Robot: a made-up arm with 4 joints. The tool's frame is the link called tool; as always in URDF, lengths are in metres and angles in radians. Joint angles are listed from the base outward. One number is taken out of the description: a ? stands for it. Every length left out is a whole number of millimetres.
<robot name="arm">
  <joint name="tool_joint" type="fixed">
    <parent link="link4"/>
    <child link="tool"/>
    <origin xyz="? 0.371 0" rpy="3.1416 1.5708 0"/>
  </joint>
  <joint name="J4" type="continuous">
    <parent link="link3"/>
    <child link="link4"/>
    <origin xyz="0.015 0.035 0" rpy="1.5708 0 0"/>
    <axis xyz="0 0 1"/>
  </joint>
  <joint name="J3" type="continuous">
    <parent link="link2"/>
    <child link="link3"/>
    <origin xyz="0.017 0.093 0" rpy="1.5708 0 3.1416"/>
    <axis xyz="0 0 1"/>
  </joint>
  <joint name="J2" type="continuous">
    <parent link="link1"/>
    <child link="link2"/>
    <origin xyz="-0.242 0.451 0" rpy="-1.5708 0 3.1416"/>
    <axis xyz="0 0 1"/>
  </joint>
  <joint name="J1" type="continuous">
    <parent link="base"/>
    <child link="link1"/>
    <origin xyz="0 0.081 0.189" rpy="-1.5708 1.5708 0"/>
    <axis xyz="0 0 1"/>
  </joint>
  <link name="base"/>
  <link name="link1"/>
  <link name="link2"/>
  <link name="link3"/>
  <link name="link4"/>
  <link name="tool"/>
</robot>
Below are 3 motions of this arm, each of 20 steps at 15 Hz.
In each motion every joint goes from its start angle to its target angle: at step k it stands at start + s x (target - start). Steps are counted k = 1, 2, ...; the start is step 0. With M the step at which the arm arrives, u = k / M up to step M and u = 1 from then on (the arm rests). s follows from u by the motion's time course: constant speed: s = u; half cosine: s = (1 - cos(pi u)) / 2; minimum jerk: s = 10 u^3 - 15 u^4 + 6 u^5.
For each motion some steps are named. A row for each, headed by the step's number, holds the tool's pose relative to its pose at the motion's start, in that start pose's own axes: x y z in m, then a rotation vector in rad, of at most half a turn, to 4 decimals.
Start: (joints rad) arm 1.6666 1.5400 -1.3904 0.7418
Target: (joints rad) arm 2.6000 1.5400 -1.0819 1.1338
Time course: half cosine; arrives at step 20
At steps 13, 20:
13: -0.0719 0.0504 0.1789 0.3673 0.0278 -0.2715
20: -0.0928 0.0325 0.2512 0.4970 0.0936 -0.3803

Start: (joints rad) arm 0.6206 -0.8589 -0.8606 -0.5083
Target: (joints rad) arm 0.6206 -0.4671 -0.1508 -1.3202
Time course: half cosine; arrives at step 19
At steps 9, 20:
9: 0.1263 0.0143 -0.1822 0.5070 -0.1770 0.2999
20: 0.2823 0.1957 -0.3283 1.1239 -0.2884 0.7084

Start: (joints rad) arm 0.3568 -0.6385 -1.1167 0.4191
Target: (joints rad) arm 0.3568 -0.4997 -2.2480 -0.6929
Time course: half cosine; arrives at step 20
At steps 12, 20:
12: 0.0105 0.0416 -0.3041 0.7009 0.7499 0.1362
20: -0.1196 0.0889 -0.3580 0.9683 1.1919 -0.0104

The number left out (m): -0.104
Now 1 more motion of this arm.
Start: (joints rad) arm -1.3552 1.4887 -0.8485 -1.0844
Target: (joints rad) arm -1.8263 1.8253 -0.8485 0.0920
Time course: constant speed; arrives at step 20
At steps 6, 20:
6: 0.0593 0.0225 0.1729 -0.3915 0.1313 0.1082
20: 0.2117 0.2580 0.3869 -1.2788 0.3244 0.5074

